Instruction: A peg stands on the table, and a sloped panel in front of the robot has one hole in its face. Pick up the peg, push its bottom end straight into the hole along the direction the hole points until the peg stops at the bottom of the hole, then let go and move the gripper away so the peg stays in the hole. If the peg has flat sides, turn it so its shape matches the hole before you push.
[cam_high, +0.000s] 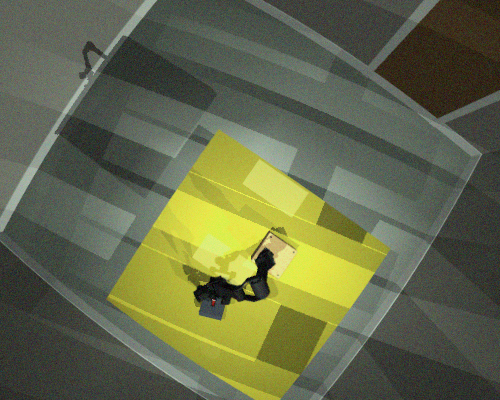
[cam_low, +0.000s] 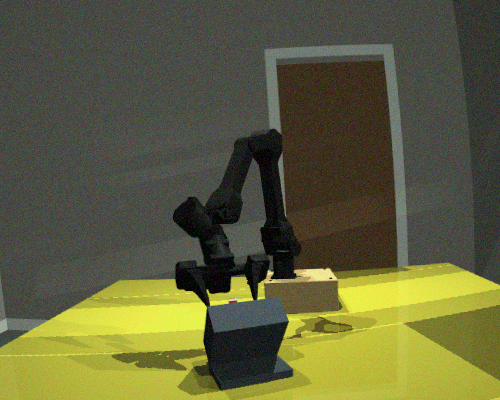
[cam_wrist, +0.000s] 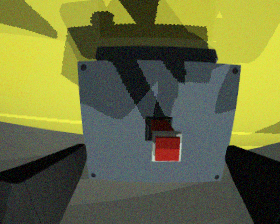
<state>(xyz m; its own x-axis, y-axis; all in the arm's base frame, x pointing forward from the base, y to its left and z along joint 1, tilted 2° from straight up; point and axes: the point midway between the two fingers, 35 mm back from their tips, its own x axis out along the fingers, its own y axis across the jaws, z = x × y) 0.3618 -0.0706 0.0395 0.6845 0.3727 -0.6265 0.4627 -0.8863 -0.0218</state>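
The square-sided peg lies 10 mm below my gripper tip. Also, from my gripper tip: grey sloped panel (40 mm below, 40 mm ahead, 30 mm to the left).
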